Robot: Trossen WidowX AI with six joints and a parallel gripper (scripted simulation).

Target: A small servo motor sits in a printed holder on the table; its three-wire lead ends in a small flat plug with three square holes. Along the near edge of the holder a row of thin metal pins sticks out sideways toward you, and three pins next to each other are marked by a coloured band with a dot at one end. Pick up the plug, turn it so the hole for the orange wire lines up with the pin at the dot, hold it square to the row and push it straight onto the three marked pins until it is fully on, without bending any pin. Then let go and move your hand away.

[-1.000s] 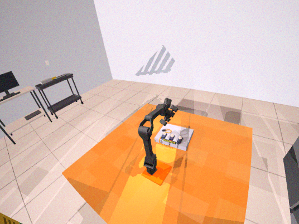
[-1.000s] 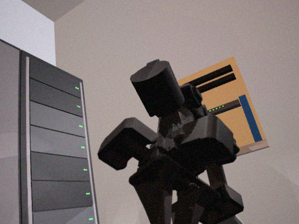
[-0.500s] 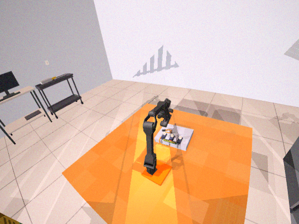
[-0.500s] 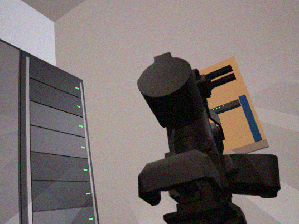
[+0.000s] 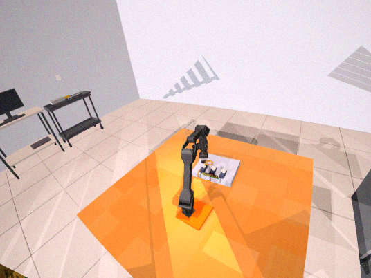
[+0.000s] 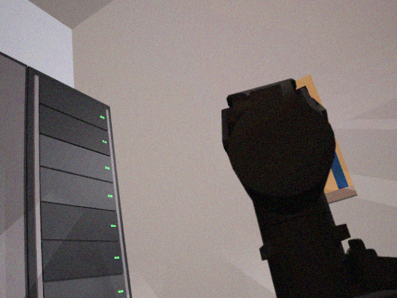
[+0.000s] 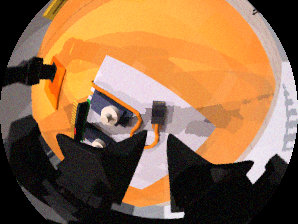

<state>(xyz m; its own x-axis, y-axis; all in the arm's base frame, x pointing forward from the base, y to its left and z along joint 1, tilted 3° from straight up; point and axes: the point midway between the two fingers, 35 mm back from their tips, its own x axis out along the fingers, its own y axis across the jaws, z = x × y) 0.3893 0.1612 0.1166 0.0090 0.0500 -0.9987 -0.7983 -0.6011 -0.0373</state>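
Now: the holder 5 cm ahead of my gripper tip, 9 cm to the right of it and 7 cm below it.
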